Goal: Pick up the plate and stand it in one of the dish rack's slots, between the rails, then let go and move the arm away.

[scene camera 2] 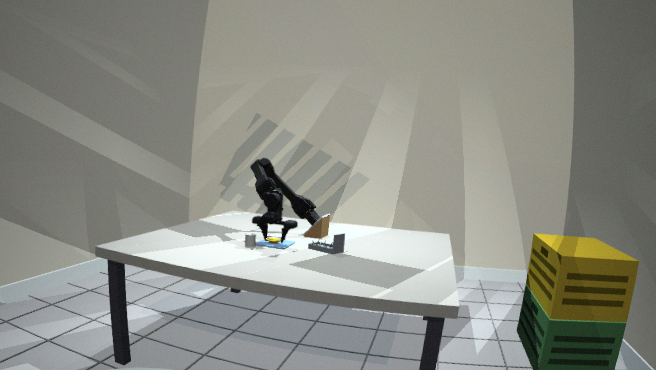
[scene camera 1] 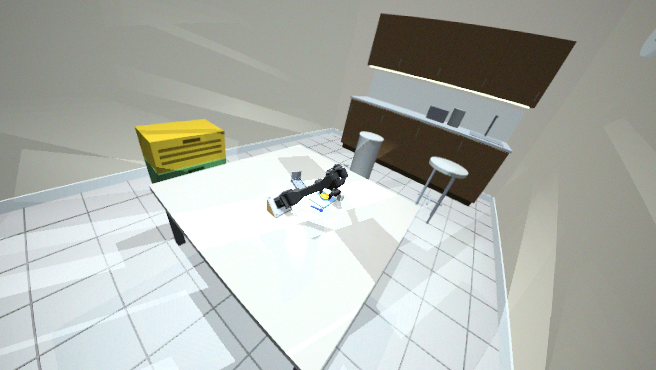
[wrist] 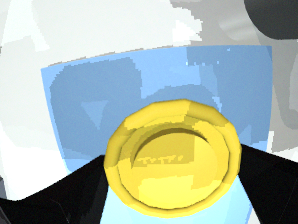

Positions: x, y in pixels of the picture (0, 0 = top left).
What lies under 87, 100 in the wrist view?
A light blue mat.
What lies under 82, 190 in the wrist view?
My gripper.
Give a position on a yellow plate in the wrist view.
At 179, 154
